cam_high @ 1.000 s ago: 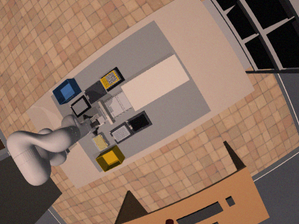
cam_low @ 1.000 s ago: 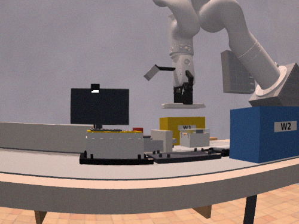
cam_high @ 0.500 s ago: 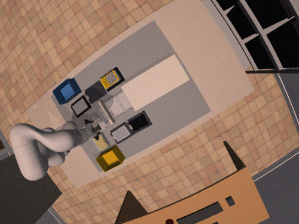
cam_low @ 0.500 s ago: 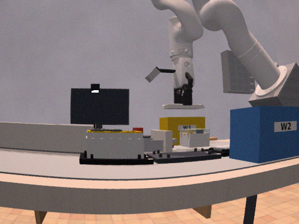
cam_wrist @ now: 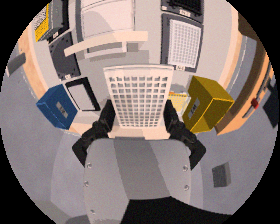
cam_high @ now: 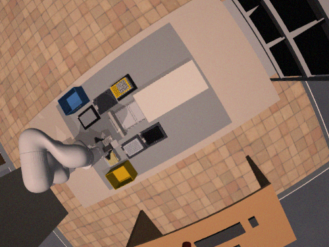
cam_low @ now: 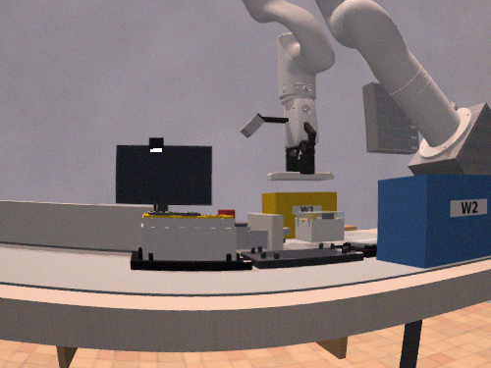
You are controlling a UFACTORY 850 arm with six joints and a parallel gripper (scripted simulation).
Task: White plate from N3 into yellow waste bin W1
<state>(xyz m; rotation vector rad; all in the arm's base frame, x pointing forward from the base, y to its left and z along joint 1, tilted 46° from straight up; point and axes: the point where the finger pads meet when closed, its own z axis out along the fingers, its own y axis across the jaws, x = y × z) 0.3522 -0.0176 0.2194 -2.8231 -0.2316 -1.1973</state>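
Right now the yellow bin W1 is 30 mm behind my hand, 260 mm to the right of it and 120 mm below it. From my hand the other things lie so: white plate: 10 mm below; drawer: 180 mm ahead, 130 mm to the left, 140 mm below; black plate: 290 mm ahead, 50 mm to the right, 140 mm below.
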